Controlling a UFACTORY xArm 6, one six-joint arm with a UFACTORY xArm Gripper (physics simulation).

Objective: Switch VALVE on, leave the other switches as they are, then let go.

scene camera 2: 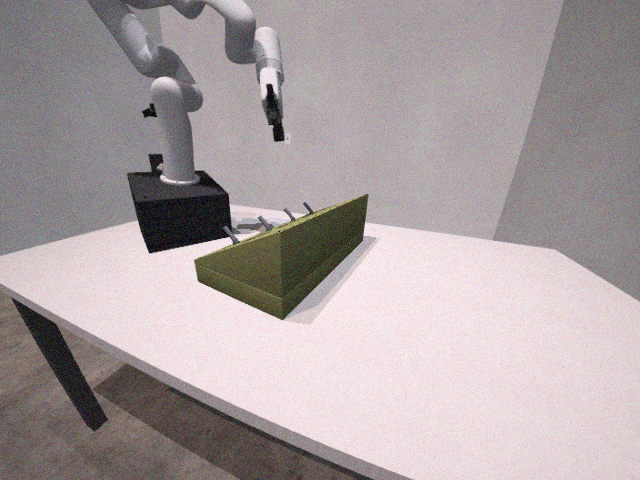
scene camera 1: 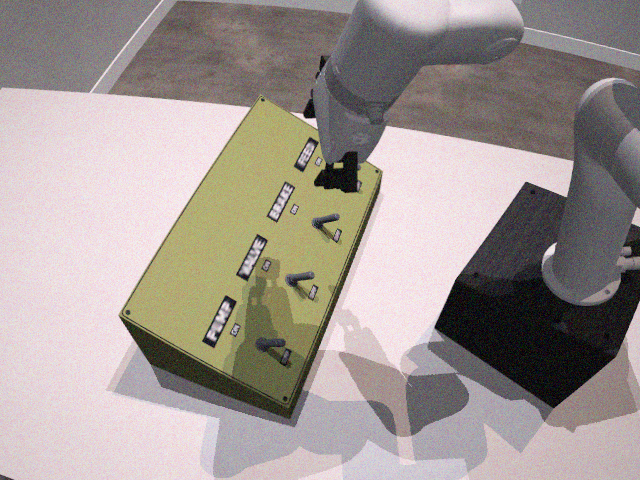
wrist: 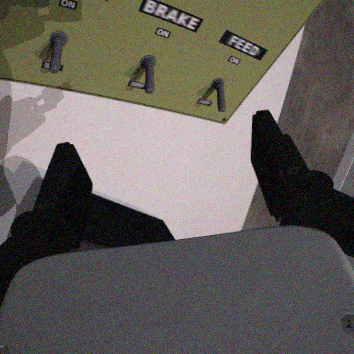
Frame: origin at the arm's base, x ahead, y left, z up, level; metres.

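Seen in the pictures: gripper, fingertip midpoint: [scene camera 2: 277, 133] [scene camera 1: 320, 148] [wrist: 164, 148]; arm's base at its link origin: [scene camera 2: 180, 179] [scene camera 1: 580, 272].
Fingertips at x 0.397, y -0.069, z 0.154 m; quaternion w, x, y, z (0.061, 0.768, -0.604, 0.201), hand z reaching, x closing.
Pixels of each thing's top centre, then the offset from my fingertips to it. "*": a spot on its surface instead. Level surfaces: height alone.
- VALVE lever at its top centre: [wrist: 56, 56] [scene camera 1: 301, 270] [scene camera 2: 289, 208] 0.022 m ahead, 0.038 m left, 0.219 m down
- plate at a spot on its surface: [wrist: 68, 4] [scene camera 1: 267, 265] * 0.077 m ahead, 0.019 m left, 0.238 m down
- BRAKE lever at its top centre: [wrist: 154, 79] [scene camera 1: 327, 212] 0.014 m back, 0.076 m right, 0.219 m down
- PUMP lever at its top centre: [scene camera 1: 271, 337] 0.059 m ahead, 0.152 m left, 0.219 m down
- FEED lever at its top centre: [wrist: 227, 100] [scene camera 2: 229, 227] 0.050 m back, 0.191 m right, 0.219 m down
- white table at its surface level: 0.349 m down
The olive sloped panel [scene camera 1: 206, 232] [scene camera 2: 320, 242] [wrist: 105, 50] carries four dark lever switches. The VALVE lever [scene camera 1: 300, 279] [scene camera 2: 289, 213] [wrist: 57, 52] leans toward the panel's low edge, away from its ON plate [scene camera 1: 266, 265] [wrist: 68, 4]. The BRAKE lever [scene camera 1: 325, 220] [wrist: 149, 75], the PUMP lever [scene camera 1: 270, 343] and the FEED lever [wrist: 220, 95] lean the same way. The finger covers most of the FEED lever in scene camera 1. My gripper [scene camera 1: 313, 147] [scene camera 2: 278, 135] [wrist: 164, 148] is open and empty, high above the panel's FEED end, touching no lever.
The panel stands on a white table [scene camera 1: 77, 206] [scene camera 2: 465, 310] [wrist: 165, 165]. The black base block [scene camera 1: 496, 289] [scene camera 2: 180, 222] with the arm's column stands beyond the panel's low edge. Arm shadows fall over the PUMP and VALVE area.
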